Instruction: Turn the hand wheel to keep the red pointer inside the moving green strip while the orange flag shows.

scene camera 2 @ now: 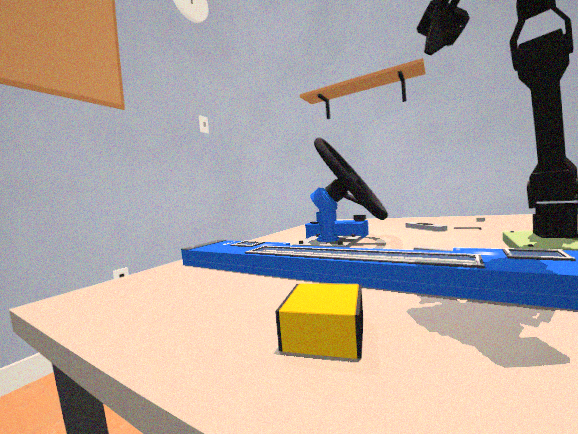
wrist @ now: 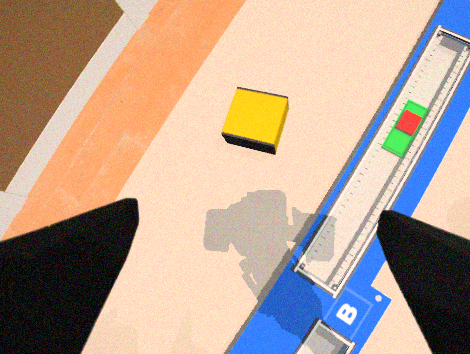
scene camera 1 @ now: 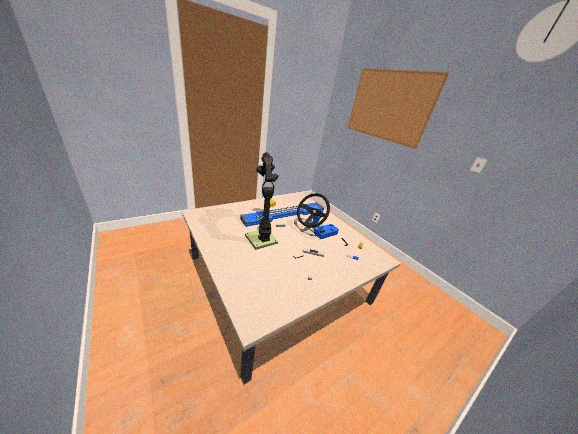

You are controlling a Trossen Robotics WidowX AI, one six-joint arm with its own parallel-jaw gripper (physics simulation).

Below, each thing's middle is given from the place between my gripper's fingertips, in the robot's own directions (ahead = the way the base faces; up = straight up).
Labels:
Right now my hand is 32 cm above the yellow block (scene camera 2: pixel 320 319), 13 cm to the right of it and 13 cm short of it. Round my hand: black hand wheel (scene camera 2: pixel 348 180): 37 cm to the right, 24 cm ahead, 15 cm below.

